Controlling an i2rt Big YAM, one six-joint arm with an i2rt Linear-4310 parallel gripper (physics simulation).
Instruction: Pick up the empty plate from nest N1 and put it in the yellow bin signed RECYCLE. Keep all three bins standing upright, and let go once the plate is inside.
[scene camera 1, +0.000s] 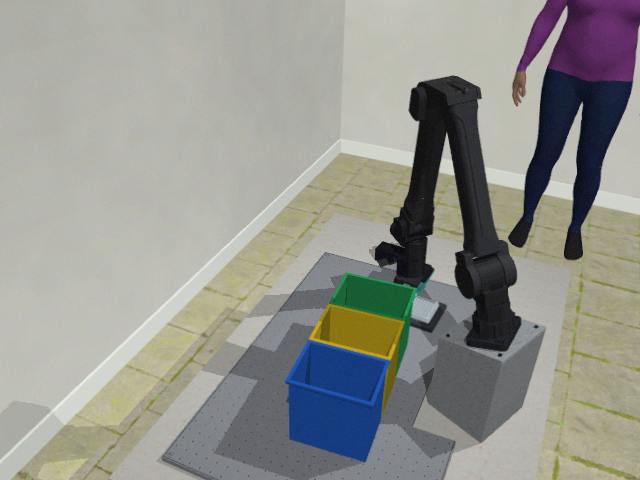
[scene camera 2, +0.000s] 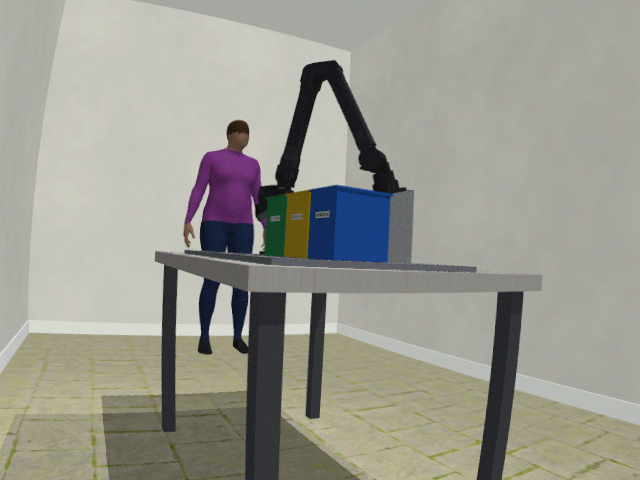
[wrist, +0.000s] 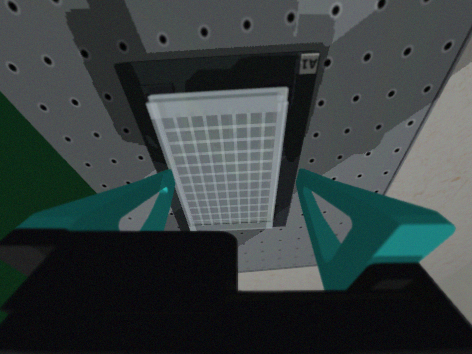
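Seen in the pictures: gripper, between the fingertips: (wrist: 235, 176); arm's base, origin of its link: (scene camera 1: 494, 333).
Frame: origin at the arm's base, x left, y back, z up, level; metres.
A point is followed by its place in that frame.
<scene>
The pale gridded plate (scene camera 1: 425, 308) @[z -0.190, x -0.233, y -0.227 m] (wrist: 225, 160) @[z -0.190, x -0.233, y -0.287 m] lies in its dark nest (scene camera 1: 439, 316) @[z -0.205, x -0.239, y -0.187 m] (wrist: 240, 70) @[z -0.203, x -0.245, y -0.341 m], beside the green bin. The nest's label is upside down in the wrist view and reads A1 there. My gripper (wrist: 235, 176) @[z -0.188, x -0.240, y -0.273 m] is open and empty. It points down above the plate, with a teal fingertip at each side of the plate's far part in the wrist view. In scene camera 1 the green bin partly hides the plate and nest. The yellow bin (scene camera 1: 361, 330) @[z -0.085, x 0.046, y -0.286 m] (scene camera 2: 297, 227) @[z -0.133, x 0.126, y -0.351 m] stands upright between the green bin (scene camera 1: 377, 297) @[z -0.084, x -0.083, y -0.307 m] (scene camera 2: 275, 232) @[z -0.145, x -0.003, y -0.376 m] and the blue bin (scene camera 1: 333, 418) @[z -0.108, x 0.288, y -0.223 m] (scene camera 2: 361, 227) @[z -0.131, x 0.291, y -0.240 m], both upright.
The three bins stand close together in a row on the perforated grey board (scene camera 1: 196, 439) @[z -0.215, x 0.411, y -0.487 m]. The arm's grey base block (scene camera 1: 465, 382) @[z -0.093, x 0.071, y -0.024 m] (scene camera 2: 401, 227) @[z -0.105, x 0.082, y 0.006 m] stands beside them. A person (scene camera 1: 589, 67) (scene camera 2: 230, 186) in a purple top stands behind the table (scene camera 2: 392, 279) @[z -0.244, x 0.546, y -0.295 m].
</scene>
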